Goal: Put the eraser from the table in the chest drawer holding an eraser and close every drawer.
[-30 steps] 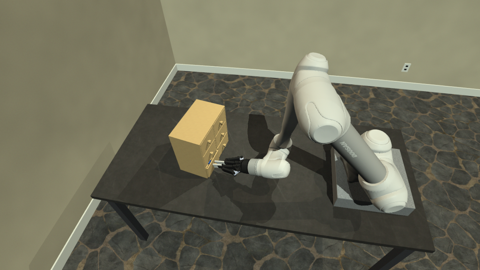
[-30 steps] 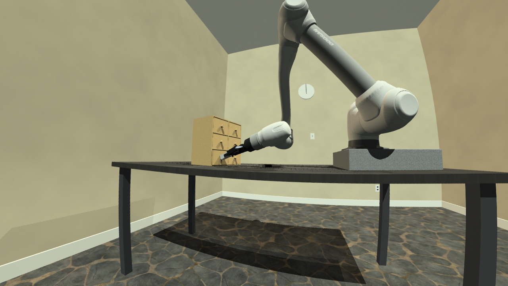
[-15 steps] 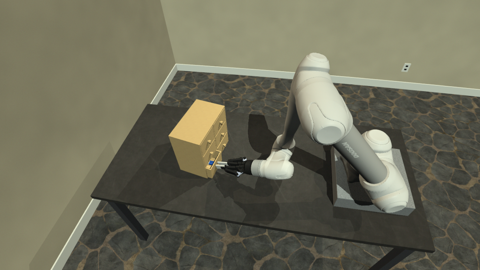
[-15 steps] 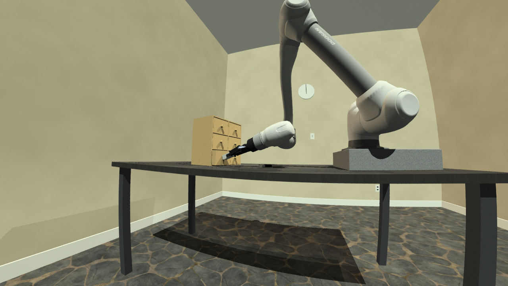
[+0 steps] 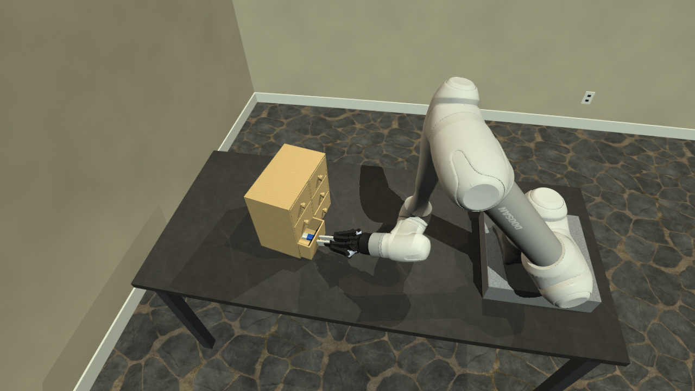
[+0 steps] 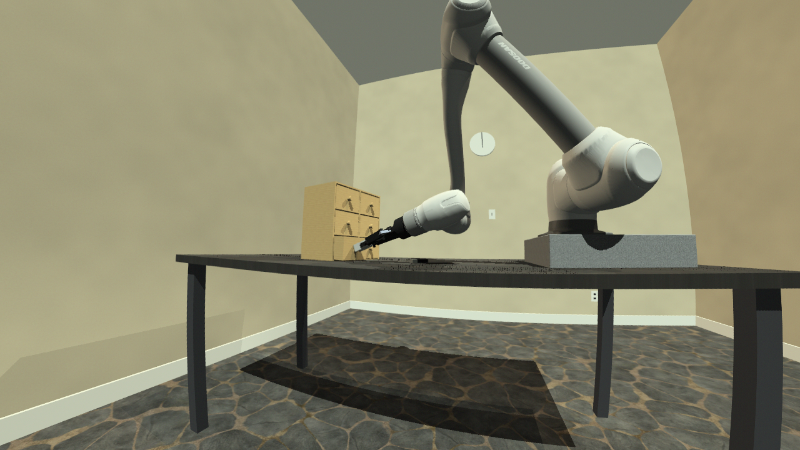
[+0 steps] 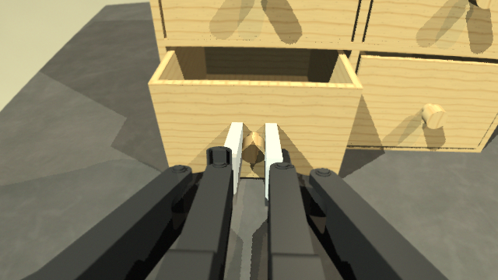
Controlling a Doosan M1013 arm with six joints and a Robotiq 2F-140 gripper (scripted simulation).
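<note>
Right now the blue eraser is 8 cm ahead of my hand, 5 cm to the right of it and 4 cm below it.
</note>
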